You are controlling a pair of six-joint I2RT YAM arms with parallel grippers.
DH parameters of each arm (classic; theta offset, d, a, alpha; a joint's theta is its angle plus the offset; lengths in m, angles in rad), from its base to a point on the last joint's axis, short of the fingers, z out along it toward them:
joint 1: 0 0.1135 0.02 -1.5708
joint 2: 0 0 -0.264 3.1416
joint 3: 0.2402 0 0.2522 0
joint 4: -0.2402 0 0.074 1.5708
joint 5: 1.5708 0 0 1.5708
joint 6: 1.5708 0.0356 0 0
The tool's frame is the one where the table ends.
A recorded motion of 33 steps. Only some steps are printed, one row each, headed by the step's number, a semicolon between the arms.
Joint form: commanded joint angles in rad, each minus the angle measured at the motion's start. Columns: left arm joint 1, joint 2, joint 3, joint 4, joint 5, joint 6; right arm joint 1, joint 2, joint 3, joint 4, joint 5, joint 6.
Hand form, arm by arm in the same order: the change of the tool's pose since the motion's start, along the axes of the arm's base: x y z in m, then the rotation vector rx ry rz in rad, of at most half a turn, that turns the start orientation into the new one. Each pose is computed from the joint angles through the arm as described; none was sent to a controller.
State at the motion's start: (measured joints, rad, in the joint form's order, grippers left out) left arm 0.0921 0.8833 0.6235 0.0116 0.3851 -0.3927; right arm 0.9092 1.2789 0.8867 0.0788 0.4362 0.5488
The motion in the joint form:
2: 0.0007 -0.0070 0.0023 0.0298 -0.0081 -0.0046; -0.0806 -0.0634 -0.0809 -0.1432 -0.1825 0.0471
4: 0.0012 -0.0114 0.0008 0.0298 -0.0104 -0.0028; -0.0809 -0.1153 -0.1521 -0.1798 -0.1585 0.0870
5: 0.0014 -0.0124 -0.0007 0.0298 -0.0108 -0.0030; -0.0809 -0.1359 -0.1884 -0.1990 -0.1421 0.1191
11: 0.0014 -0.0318 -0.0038 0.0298 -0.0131 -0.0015; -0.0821 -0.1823 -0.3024 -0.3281 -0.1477 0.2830
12: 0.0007 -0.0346 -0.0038 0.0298 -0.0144 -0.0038; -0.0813 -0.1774 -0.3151 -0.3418 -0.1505 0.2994
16: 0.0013 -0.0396 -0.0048 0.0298 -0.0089 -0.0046; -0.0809 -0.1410 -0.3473 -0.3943 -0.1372 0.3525
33: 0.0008 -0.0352 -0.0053 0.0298 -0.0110 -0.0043; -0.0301 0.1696 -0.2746 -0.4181 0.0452 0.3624
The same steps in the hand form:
2: -0.0004 0.0004 0.0052 0.0011 -0.0374 0.0096; -0.0015 -0.0277 -0.0264 -0.0384 0.1779 0.0712
4: -0.0012 0.0005 0.0055 0.0036 -0.0408 0.0119; -0.0121 -0.0406 -0.0415 -0.0516 0.2262 0.0307
5: -0.0014 0.0005 0.0052 0.0035 -0.0402 0.0126; -0.0170 -0.0468 -0.0507 -0.0548 0.2576 0.0008
11: -0.0049 0.0003 0.0076 0.0068 -0.0569 0.0145; -0.0359 -0.0675 -0.0894 -0.0663 0.4547 -0.0903
12: -0.0054 0.0001 0.0081 0.0051 -0.0590 0.0155; -0.0378 -0.0691 -0.0955 -0.0763 0.4822 -0.1000
16: -0.0063 0.0000 0.0087 0.0036 -0.0628 0.0109; -0.0421 -0.0744 -0.1162 -0.1308 0.5698 -0.1578
33: -0.0055 0.0000 0.0077 0.0039 -0.0580 0.0124; -0.0288 -0.0510 -0.1589 -0.4081 0.6008 -0.2868

